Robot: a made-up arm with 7 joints. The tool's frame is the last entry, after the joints. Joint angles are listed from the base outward. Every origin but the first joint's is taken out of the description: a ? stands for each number. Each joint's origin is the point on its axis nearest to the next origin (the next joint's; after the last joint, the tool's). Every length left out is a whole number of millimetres.
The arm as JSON. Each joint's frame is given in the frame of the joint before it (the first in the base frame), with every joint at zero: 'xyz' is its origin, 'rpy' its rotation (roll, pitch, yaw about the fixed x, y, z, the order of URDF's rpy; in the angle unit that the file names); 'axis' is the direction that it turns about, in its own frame. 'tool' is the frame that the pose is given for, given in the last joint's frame.
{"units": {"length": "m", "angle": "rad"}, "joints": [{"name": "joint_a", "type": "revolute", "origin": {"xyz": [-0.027, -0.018, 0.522], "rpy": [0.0, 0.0, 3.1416]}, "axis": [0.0, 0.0, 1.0]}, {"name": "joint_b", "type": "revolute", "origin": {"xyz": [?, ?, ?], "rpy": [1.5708, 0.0, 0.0]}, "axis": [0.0, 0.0, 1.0]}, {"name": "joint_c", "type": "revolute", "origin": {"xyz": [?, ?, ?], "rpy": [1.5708, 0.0, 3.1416]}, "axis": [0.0, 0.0, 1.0]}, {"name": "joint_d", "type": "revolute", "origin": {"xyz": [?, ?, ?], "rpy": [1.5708, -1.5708, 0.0]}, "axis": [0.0, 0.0, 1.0]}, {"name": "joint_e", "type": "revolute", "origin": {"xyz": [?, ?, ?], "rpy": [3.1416, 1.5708, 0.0]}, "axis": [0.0, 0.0, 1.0]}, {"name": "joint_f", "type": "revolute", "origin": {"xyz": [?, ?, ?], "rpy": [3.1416, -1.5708, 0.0]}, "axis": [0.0, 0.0, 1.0]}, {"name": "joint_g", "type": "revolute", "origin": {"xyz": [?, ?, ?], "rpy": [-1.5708, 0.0, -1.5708]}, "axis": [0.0, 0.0, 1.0]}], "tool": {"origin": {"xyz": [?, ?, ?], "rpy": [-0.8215, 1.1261, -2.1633]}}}
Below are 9 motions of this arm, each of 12 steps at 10 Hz.
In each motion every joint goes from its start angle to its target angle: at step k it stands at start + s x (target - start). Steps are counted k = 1, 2, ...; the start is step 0. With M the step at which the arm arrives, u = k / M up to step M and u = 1 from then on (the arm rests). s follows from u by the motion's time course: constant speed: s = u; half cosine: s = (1 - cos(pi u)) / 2; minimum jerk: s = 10 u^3 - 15 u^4 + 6 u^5.
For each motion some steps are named. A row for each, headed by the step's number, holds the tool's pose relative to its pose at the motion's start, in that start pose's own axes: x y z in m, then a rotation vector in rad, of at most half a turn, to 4 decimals.
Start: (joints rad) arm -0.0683 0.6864 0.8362 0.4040 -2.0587 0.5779 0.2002
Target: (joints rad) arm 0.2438 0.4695 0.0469 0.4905 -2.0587 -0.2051 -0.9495
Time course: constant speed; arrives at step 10
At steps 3, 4, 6, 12:
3: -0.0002 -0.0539 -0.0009 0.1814 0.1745 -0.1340
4: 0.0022 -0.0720 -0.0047 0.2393 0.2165 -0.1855
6: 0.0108 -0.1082 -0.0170 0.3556 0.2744 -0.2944
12: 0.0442 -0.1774 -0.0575 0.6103 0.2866 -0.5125

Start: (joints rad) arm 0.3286 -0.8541 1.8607 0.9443 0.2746 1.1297 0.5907
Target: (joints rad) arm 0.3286 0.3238 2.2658 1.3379 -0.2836 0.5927 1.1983
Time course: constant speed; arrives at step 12
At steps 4, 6, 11, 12:
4: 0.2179 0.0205 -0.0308 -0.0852 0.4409 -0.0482
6: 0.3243 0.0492 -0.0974 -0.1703 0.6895 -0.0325
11: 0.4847 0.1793 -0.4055 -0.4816 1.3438 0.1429
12: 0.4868 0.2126 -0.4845 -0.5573 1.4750 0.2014

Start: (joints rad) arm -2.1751 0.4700 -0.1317 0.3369 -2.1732 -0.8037 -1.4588
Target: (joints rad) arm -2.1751 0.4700 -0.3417 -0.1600 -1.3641 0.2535 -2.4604
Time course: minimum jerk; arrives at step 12
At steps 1, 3, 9, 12:
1: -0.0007 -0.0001 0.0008 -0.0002 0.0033 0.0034
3: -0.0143 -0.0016 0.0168 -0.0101 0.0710 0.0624
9: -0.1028 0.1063 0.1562 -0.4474 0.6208 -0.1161
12: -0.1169 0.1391 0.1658 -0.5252 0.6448 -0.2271

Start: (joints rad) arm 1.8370 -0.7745 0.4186 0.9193 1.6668 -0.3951 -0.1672
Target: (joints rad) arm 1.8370 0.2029 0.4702 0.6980 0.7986 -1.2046 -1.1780
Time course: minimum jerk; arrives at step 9
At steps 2, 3, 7, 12:
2: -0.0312 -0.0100 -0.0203 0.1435 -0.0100 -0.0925
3: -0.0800 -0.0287 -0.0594 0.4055 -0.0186 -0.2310
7: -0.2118 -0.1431 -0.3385 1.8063 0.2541 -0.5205
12: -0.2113 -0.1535 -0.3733 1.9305 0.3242 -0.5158

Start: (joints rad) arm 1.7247 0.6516 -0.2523 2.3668 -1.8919 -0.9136 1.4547
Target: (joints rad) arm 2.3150 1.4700 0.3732 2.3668 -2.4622 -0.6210 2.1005
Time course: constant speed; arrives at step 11
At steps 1, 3, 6, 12:
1: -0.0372 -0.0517 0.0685 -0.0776 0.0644 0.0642
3: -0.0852 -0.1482 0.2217 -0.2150 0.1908 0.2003
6: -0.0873 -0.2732 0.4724 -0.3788 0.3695 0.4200
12: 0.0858 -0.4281 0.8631 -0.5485 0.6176 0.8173

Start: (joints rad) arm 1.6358 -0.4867 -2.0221 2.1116 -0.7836 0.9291 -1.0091
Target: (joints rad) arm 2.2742 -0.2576 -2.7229 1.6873 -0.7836 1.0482 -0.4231
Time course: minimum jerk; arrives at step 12
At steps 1, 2, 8, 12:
1: -0.0009 0.0012 0.0021 0.0000 0.0017 0.0019
2: -0.0062 0.0083 0.0149 -0.0001 0.0117 0.0131
8: -0.0456 0.0978 0.2735 -0.0141 0.0921 0.3417
12: -0.0354 0.0978 0.3198 -0.0326 0.0647 0.4384

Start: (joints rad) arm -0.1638 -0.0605 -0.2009 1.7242 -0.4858 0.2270 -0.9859
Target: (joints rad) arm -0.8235 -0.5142 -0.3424 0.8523 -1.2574 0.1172 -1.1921
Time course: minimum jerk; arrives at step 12
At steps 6, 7, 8, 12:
6: 0.1585 -0.2529 0.0349 0.4732 0.2270 0.2880
7: 0.2285 -0.3119 0.0512 0.5798 0.3266 0.3615
8: 0.2961 -0.3544 0.0694 0.6584 0.4234 0.4182
12: 0.4043 -0.4002 0.1054 0.7494 0.5816 0.4864

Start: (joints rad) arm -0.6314 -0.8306 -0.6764 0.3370 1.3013 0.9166 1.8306
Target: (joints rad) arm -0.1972 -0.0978 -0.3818 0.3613 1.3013 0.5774 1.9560
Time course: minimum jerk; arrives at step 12
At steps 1, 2, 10, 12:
1: -0.0013 0.0003 0.0012 -0.0035 0.0020 -0.0031
2: -0.0088 0.0023 0.0082 -0.0241 0.0143 -0.0216
10: -0.1991 0.1644 0.1763 -0.4521 0.4670 -0.6766
12: -0.2036 0.1735 0.1808 -0.4603 0.4865 -0.7040

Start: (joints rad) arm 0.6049 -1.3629 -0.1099 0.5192 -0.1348 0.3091 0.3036
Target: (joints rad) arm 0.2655 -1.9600 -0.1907 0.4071 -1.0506 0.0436 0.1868
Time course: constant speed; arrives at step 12
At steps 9, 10, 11, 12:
9: 0.1977 0.0520 -0.0366 0.5286 -0.0296 -0.8318
10: 0.2182 0.0470 -0.0377 0.6008 -0.0424 -0.9149
11: 0.2376 0.0402 -0.0384 0.6757 -0.0571 -0.9955
12: 0.2558 0.0316 -0.0389 0.7534 -0.0737 -1.0734

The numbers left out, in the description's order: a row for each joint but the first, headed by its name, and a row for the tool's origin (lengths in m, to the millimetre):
joint_b: -0.006 0.023 0.0
joint_c: 0.024 0.403 0.0
joint_d: 0.062 0.01 0.0
joint_e: -0.523 -0.1 0.0
joint_f: -0.001 0.014 0.0
joint_g: 0.138 -0.115 0.0
tool: 0.002 -0.01 0.0

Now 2 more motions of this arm.
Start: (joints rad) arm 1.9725 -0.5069 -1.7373 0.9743 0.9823 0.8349 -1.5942
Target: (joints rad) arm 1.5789 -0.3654 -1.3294 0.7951 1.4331 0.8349 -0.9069
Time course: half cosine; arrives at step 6
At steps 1, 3, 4, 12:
1: 0.0033 0.0012 0.0057 -0.0595 -0.0175 0.0015
3: 0.0213 0.0000 0.0381 -0.4489 -0.1217 0.0261
4: 0.0291 -0.0081 0.0526 -0.6779 -0.1774 0.0500
12: 0.0354 -0.0216 0.0636 -0.9108 -0.2316 0.0788

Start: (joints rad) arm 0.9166 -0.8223 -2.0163 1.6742 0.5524 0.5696 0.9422
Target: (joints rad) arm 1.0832 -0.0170 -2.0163 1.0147 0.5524 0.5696 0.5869
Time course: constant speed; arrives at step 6
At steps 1, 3, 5, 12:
1: -0.0260 -0.0872 -0.0416 0.1630 -0.0464 -0.0928
3: -0.0812 -0.2139 -0.1520 0.4723 -0.1380 -0.2894
5: -0.1293 -0.2741 -0.2769 0.7533 -0.2286 -0.5004
12: -0.1469 -0.2811 -0.3375 0.8804 -0.2735 -0.6113

